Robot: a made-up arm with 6 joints.
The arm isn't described. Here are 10 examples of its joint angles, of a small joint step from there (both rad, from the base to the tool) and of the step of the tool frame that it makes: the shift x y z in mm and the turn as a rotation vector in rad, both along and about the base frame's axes.
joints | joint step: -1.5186 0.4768 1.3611 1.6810 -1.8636 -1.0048 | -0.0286 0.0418 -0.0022 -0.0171 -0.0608 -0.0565
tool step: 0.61 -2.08 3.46 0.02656 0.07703 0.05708
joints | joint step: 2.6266 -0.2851 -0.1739 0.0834 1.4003 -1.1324 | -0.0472 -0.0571 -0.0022 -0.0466 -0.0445 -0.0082
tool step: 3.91 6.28 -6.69 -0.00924 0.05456 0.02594
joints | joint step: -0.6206 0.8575 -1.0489 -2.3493 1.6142 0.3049 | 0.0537 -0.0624 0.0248 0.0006 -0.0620 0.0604
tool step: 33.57 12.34 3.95 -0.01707 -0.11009 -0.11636
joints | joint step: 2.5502 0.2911 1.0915 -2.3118 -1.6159 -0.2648 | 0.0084 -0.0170 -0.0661 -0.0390 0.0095 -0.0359
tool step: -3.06 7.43 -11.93 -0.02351 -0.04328 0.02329
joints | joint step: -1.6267 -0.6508 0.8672 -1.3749 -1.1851 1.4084 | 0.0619 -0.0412 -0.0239 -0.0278 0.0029 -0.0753
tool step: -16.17 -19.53 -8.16 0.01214 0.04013 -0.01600
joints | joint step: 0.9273 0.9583 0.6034 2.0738 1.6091 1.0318 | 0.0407 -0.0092 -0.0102 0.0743 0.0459 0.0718
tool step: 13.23 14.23 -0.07 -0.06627 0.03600 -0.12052
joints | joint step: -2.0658 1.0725 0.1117 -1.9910 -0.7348 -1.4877 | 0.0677 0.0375 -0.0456 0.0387 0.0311 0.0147
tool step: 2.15 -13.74 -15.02 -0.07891 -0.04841 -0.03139
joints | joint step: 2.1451 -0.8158 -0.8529 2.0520 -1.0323 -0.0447 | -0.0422 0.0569 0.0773 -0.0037 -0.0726 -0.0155
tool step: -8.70 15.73 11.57 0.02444 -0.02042 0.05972
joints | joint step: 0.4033 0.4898 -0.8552 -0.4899 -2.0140 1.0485 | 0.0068 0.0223 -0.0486 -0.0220 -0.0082 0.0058
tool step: 0.18 16.40 3.71 0.04170 -0.01538 -0.00040
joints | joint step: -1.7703 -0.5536 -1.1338 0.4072 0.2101 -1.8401 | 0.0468 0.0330 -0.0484 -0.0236 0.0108 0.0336
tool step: -21.69 6.61 -7.89 0.00359 0.05302 -0.01046
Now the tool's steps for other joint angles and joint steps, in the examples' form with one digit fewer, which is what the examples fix.
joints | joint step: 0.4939 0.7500 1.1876 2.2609 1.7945 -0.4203 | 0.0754 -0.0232 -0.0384 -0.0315 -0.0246 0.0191
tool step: 6.7 -11.6 0.2 0.0535 -0.0312 -0.0776
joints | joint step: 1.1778 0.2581 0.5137 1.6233 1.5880 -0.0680 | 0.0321 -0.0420 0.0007 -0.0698 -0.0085 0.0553
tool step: -12.1 21.9 -0.9 -0.0685 -0.0567 -0.0877
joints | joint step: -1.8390 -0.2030 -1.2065 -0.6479 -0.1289 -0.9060 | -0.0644 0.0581 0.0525 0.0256 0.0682 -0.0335
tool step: 39.6 -14.0 -0.3 -0.0445 -0.0152 0.0951
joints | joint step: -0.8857 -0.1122 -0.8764 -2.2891 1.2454 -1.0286 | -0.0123 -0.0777 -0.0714 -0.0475 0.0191 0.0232
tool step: 2.4 22.0 4.0 0.0843 0.0124 -0.0794
